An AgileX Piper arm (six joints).
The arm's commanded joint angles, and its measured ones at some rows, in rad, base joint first. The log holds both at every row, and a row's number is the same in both.
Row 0, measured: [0.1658, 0.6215, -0.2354, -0.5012, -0.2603, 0.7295]
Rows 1 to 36, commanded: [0.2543, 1.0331, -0.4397, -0.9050, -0.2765, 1.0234]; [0.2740, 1.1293, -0.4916, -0.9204, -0.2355, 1.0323]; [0.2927, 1.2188, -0.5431, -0.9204, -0.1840, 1.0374]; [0.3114, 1.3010, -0.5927, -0.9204, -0.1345, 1.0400]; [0.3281, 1.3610, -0.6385, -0.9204, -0.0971, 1.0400]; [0.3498, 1.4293, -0.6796, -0.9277, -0.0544, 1.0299]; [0.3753, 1.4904, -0.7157, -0.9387, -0.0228, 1.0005]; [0.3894, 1.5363, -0.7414, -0.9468, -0.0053, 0.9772]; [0.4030, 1.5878, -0.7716, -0.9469, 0.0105, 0.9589]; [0.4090, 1.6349, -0.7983, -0.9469, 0.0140, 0.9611]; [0.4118, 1.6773, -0.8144, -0.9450, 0.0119, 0.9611]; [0.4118, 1.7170, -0.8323, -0.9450, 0.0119, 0.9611]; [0.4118, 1.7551, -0.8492, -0.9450, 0.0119, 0.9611]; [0.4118, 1.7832, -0.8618, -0.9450, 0.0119, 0.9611]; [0.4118, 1.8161, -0.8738, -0.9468, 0.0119, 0.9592]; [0.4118, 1.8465, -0.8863, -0.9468, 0.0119, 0.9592]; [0.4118, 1.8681, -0.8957, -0.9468, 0.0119, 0.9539]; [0.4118, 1.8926, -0.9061, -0.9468, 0.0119, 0.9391]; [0.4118, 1.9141, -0.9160, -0.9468, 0.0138, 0.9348]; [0.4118, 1.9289, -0.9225, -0.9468, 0.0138, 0.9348]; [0.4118, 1.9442, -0.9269, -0.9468, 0.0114, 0.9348]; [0.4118, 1.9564, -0.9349, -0.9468, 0.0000, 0.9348]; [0.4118, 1.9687, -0.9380, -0.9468, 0.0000, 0.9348]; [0.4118, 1.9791, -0.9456, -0.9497, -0.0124, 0.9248]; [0.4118, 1.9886, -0.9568, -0.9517, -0.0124, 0.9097]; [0.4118, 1.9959, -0.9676, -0.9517, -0.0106, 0.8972]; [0.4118, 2.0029, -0.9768, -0.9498, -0.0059, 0.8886]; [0.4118, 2.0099, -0.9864, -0.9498, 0.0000, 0.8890]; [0.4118, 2.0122, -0.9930, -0.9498, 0.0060, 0.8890]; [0.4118, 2.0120, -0.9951, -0.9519, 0.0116, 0.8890]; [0.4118, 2.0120, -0.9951, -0.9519, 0.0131, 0.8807]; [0.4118, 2.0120, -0.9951, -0.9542, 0.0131, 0.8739]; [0.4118, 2.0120, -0.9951, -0.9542, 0.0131, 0.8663]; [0.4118, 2.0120, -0.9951, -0.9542, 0.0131, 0.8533]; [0.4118, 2.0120, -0.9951, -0.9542, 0.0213, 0.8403]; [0.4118, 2.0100, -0.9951, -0.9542, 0.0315, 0.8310]
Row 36, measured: [0.4099, 2.0093, -0.9877, -0.9488, 0.0188, 0.8721]
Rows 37 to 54, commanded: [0.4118, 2.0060, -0.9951, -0.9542, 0.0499, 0.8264]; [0.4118, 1.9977, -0.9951, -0.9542, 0.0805, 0.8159]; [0.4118, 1.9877, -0.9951, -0.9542, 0.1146, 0.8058]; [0.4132, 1.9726, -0.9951, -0.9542, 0.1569, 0.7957]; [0.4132, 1.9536, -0.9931, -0.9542, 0.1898, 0.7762]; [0.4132, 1.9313, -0.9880, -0.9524, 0.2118, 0.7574]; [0.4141, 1.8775, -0.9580, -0.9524, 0.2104, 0.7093]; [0.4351, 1.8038, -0.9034, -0.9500, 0.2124, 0.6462]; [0.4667, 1.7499, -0.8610, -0.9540, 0.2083, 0.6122]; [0.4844, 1.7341, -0.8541, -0.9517, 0.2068, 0.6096]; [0.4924, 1.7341, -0.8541, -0.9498, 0.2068, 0.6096]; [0.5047, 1.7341, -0.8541, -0.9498, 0.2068, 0.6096]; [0.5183, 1.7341, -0.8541, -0.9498, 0.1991, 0.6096]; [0.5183, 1.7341, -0.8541, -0.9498, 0.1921, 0.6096]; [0.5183, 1.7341, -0.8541, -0.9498, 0.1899, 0.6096]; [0.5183, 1.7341, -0.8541, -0.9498, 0.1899, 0.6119]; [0.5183, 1.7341, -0.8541, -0.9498, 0.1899, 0.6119]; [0.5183, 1.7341, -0.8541, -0.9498, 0.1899, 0.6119]
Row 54, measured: [0.5161, 1.7458, -0.8559, -0.9468, 0.2055, 0.6159]
